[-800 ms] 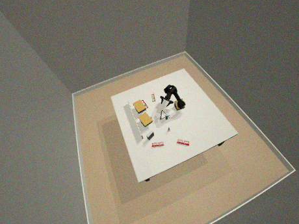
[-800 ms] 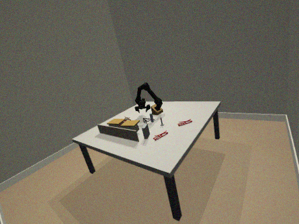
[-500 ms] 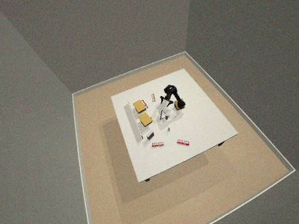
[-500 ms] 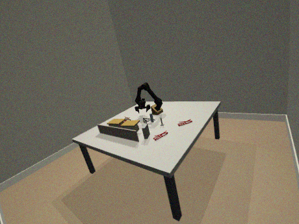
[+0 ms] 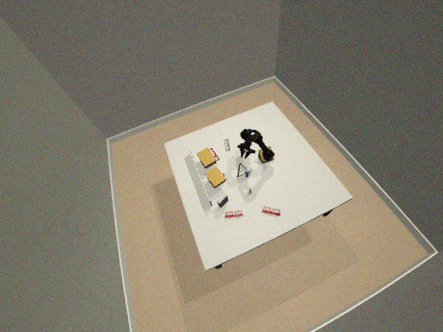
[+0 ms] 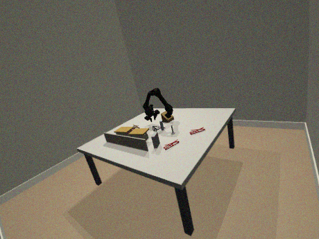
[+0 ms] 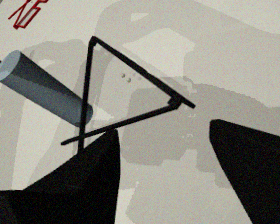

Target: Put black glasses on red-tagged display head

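Now: the upright post 5 cm ahead of my gripper tip, 30 cm to the left of it and 6 cm below it. From my gripper tip the other things lie so: grey block: 29 cm ahead, 31 cm to the left, 3 cm below; then pale blue piece: 2 cm ahead, 14 cm to the left, 3 cm below; then long base: 42 cm ahead, 3 cm below.
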